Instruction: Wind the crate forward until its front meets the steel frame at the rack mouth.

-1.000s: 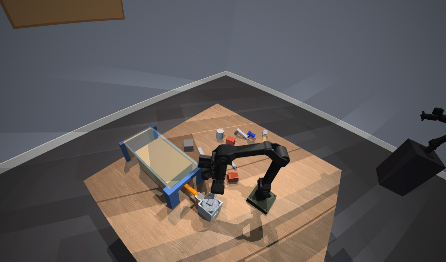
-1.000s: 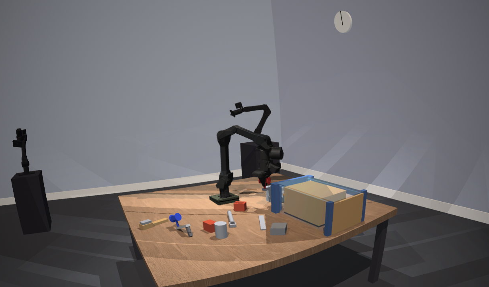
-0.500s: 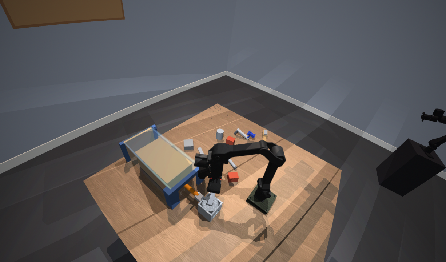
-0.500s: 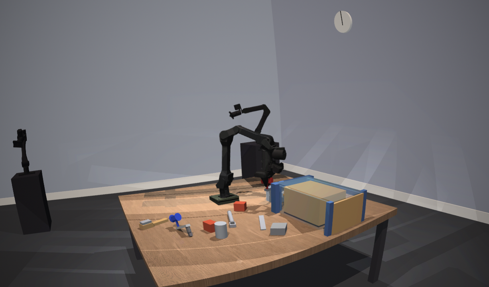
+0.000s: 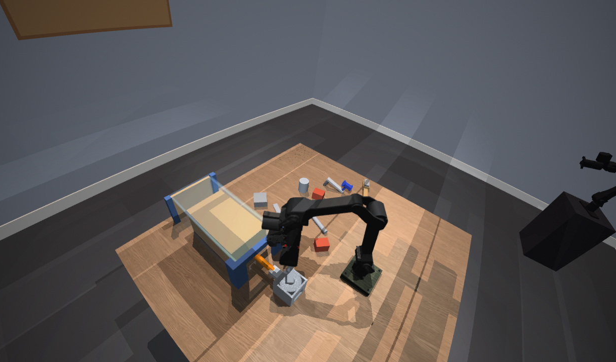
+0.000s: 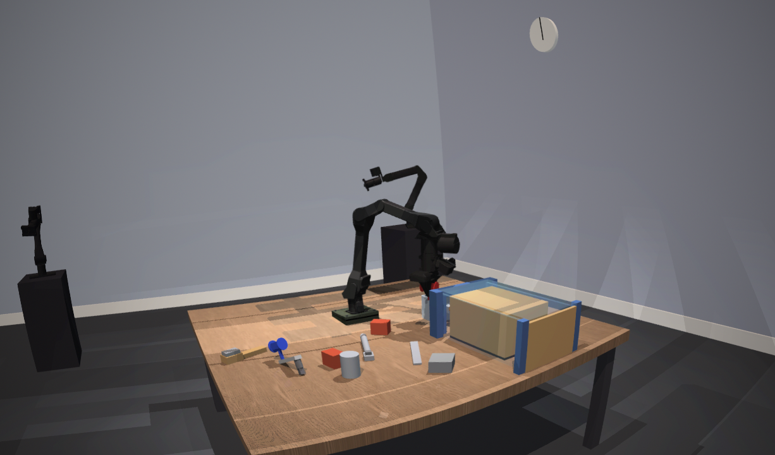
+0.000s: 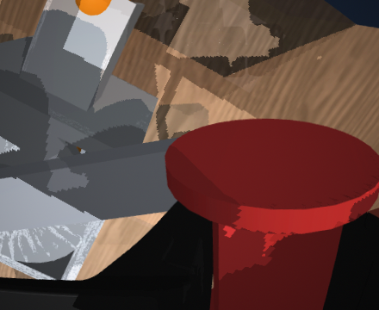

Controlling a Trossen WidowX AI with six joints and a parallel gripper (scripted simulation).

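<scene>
Right now the blue frame is 10 cm ahead of my gripper tip, 7 cm to the left of it and 1 cm below it. The rest, counted from my gripper tip: red knob 2 cm above; then grey winch 8 cm behind, 7 cm to the left, 8 cm below; then winch handle 2 cm behind, 3 cm to the left, 1 cm below.
</scene>
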